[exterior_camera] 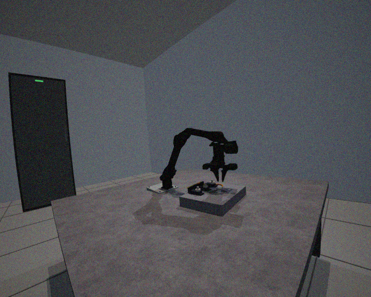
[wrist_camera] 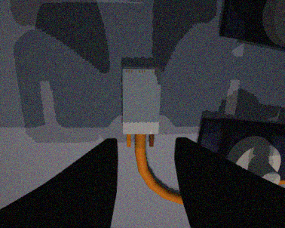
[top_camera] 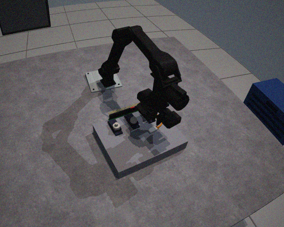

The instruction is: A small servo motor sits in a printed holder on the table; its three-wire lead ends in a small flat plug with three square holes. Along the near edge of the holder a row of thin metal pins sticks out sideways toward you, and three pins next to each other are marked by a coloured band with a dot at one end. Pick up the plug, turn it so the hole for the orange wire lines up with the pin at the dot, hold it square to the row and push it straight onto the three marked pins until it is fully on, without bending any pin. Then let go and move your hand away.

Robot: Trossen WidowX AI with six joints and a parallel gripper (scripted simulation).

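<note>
Right now the red band is 130 mm behind my gripper tip, 30 mm to the right of it and 10 mm below it. The rest, counted from my gripper tip: pale dot: 130 mm behind, 20 mm to the right, 10 mm below; then grey holder block: 30 mm ahead, 60 mm to the right, 60 mm below; then pin row: 130 mm behind, 60 mm to the right, 20 mm below.
</note>
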